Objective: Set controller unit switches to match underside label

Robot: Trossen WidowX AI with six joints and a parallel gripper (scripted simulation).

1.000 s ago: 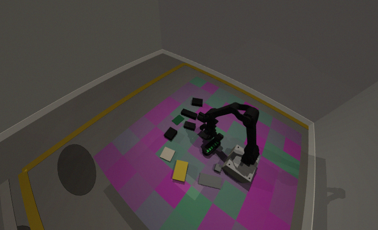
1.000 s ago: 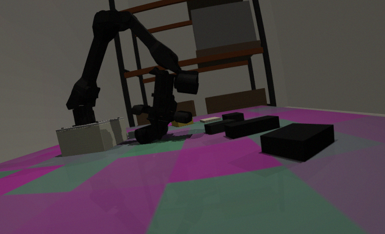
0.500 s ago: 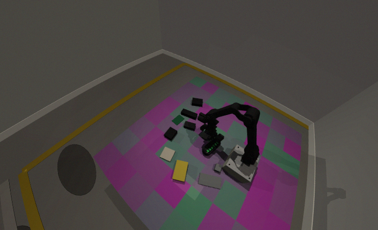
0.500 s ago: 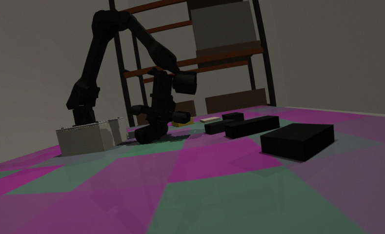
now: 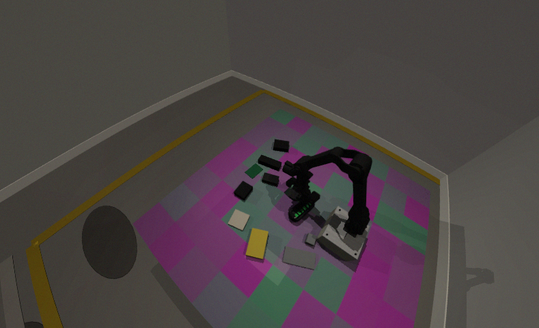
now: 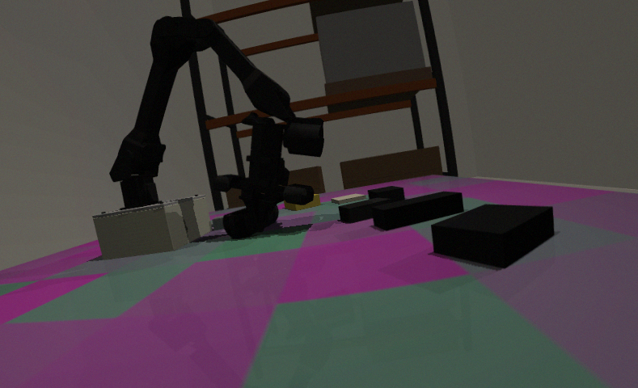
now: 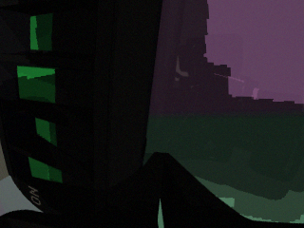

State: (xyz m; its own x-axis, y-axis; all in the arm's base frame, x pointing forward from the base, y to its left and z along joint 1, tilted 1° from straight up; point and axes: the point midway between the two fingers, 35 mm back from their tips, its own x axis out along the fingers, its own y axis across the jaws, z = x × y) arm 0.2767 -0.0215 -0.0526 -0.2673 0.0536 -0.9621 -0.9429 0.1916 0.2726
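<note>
My gripper tip is now 15 cm to the right of the small grey piece, 15 cm past it and 1 cm below it. Also, from my gripper tip: yellow block: 32 cm to the left, 4 cm ahead, 1 cm above; then grey plate: 25 cm to the left, 15 cm behind; then green board: 32 cm ahead, 3 cm to the left.
</note>
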